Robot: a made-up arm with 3 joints. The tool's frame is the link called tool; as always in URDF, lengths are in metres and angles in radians.
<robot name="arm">
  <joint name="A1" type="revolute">
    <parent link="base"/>
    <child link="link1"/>
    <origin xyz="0 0 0.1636"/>
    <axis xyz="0 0 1"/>
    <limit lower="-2.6" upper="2.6" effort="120" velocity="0.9"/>
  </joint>
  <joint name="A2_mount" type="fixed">
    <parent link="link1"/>
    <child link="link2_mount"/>
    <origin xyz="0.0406 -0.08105 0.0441"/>
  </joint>
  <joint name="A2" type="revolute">
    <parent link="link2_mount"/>
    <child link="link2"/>
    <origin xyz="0.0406 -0.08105 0.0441" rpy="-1.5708 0 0"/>
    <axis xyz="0 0 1"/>
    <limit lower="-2.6" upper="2.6" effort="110" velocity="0.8"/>
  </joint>
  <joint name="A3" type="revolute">
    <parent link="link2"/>
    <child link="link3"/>
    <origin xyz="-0.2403 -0.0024 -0.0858" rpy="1.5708 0 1.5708"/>
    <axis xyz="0 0 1"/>
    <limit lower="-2.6" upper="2.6" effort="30" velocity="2.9"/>
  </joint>
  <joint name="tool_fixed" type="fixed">
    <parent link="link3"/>
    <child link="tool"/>
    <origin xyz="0.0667 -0.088 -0.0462" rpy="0 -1.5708 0"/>
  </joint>
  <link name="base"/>
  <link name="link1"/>
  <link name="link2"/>
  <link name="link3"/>
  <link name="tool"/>
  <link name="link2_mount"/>
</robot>
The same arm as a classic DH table. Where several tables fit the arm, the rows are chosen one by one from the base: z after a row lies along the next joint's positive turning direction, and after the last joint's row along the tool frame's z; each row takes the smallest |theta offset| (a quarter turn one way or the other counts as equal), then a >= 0, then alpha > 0; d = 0 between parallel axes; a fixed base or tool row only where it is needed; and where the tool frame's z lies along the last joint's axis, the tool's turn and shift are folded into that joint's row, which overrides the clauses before.
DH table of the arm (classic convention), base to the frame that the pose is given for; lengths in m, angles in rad. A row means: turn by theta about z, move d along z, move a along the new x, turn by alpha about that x. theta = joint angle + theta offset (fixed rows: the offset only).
A1: d 0.2518; theta_offset 0; a 0.0812; alpha -1.5708
A2: d -0.2479; theta_offset -1.5708; a 0.0024; alpha -1.5708
A3: d -0.2865; theta_offset 1.5708; a 0.088; alpha 1.5708
tool (fixed): d -0.0667; theta_offset 1.5708; a 0; alpha 0
Joint limits (rad, base to tool): -2.6..2.6 -2.6..2.6 -2.6..2.6

